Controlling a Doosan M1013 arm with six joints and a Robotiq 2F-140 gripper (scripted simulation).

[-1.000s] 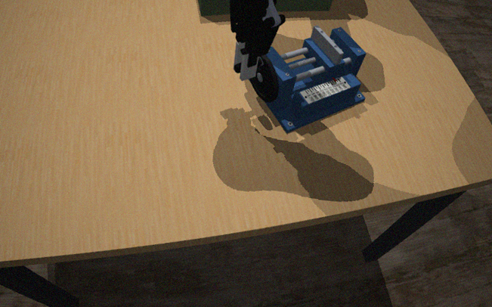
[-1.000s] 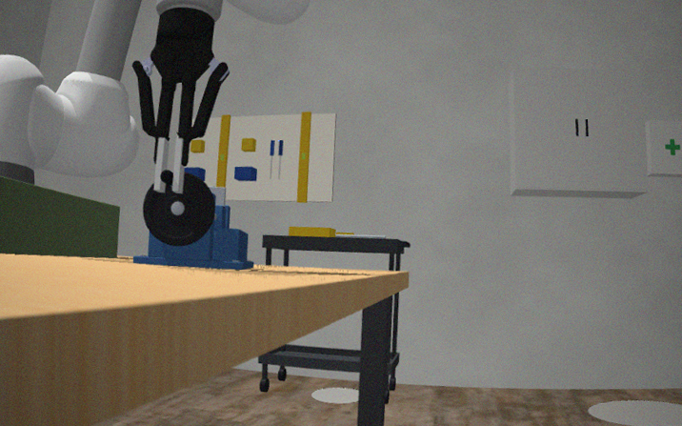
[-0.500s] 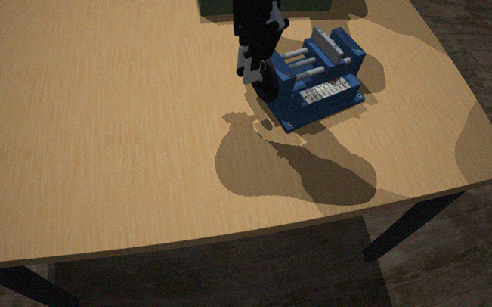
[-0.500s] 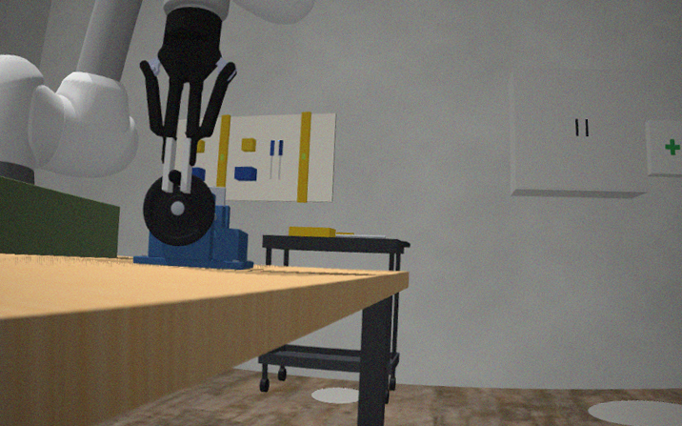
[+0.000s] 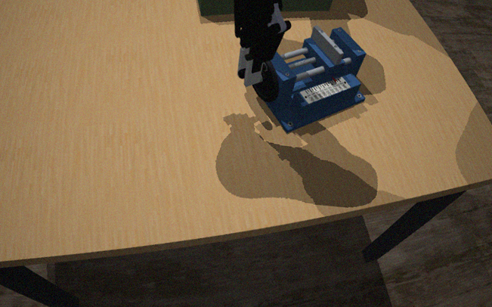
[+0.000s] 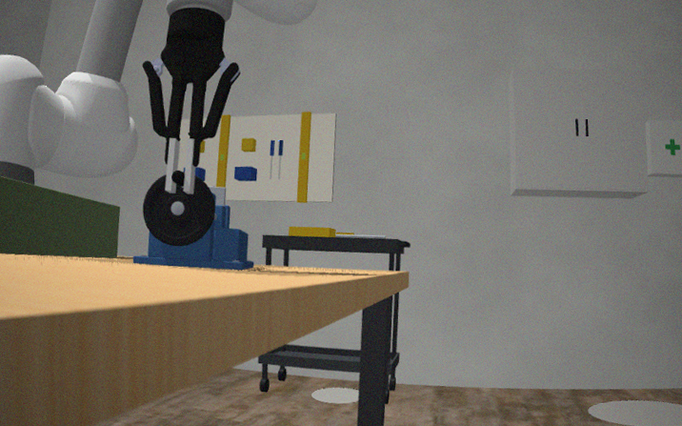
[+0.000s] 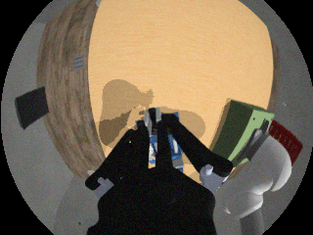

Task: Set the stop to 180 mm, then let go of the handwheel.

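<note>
Now: hand 20 mm to the right of the handwheel, 20 mm above it and 10 mm past it. Round my hand: stop plate 170 mm to the left, 40 mm below, 30 mm behind.
</note>
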